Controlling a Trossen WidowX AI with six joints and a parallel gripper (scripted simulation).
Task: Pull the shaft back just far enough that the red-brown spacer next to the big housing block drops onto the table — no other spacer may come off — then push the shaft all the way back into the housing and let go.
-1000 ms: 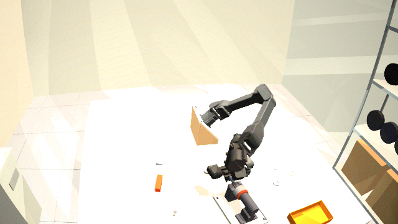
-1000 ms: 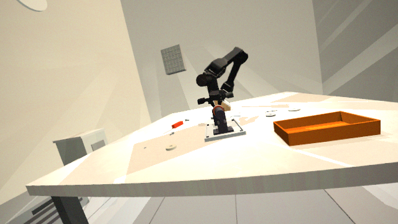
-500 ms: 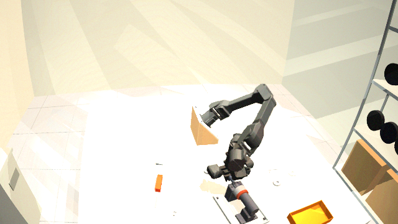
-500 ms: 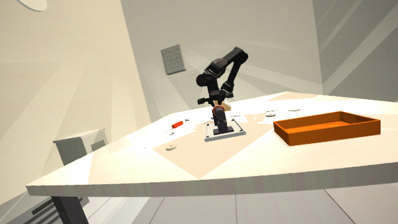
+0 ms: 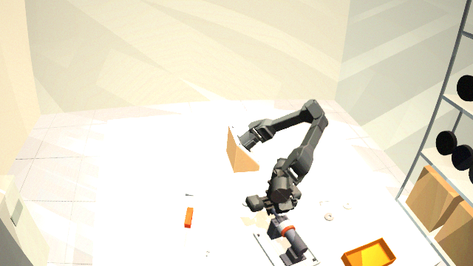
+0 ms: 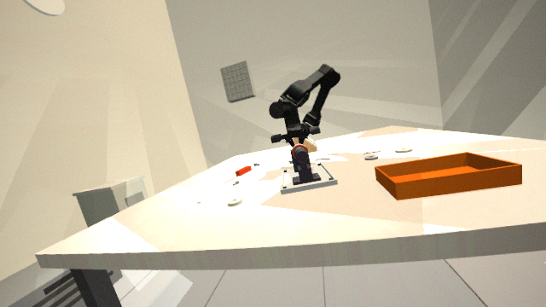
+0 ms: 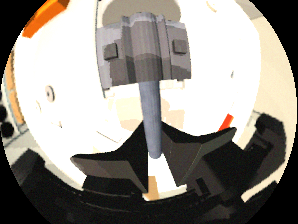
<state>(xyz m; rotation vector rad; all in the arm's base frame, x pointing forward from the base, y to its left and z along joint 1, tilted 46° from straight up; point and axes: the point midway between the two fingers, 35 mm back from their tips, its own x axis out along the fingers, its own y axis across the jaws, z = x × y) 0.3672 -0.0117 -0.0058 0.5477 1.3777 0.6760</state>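
Now: the grey-blue shaft 70 mm ahead of my gripper tip, 10 mm to the left of it and 30 mm above it. Also, from my gripper tip: red-brown spacer (120 mm ahead, 10 mm to the left, 30 mm above); then orange tray (320 mm ahead, 290 mm to the left, 40 mm below).
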